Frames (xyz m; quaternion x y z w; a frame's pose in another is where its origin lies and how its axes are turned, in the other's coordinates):
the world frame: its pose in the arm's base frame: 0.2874 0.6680 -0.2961 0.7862 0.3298 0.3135 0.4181
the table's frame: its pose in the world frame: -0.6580 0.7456 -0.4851 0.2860 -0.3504 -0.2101 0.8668
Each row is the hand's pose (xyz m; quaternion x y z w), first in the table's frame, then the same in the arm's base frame.
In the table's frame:
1: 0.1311 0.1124 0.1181 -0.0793 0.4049 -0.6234 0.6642
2: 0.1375 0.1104 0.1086 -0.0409 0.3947 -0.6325 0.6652
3: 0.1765 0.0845 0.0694 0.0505 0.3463 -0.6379 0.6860
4: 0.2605 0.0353 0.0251 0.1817 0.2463 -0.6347 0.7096
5: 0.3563 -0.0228 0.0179 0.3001 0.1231 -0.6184 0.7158
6: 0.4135 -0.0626 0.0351 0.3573 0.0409 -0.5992 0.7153
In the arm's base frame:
1: -0.1179 -0.0137 0.3095 0.3632 0.9304 0.0497 0.0031
2: -0.1149 -0.0028 0.3120 -0.3708 -0.9280 -0.0229 0.0266
3: -0.1086 0.0579 0.3084 -0.4064 -0.9084 0.0595 0.0788
4: -0.0922 0.1578 0.2740 -0.4507 -0.8587 0.1987 0.1417
5: -0.0778 0.2432 0.2025 -0.4773 -0.7861 0.3450 0.1877
6: -0.0745 0.2819 0.1422 -0.4874 -0.7329 0.4305 0.2001

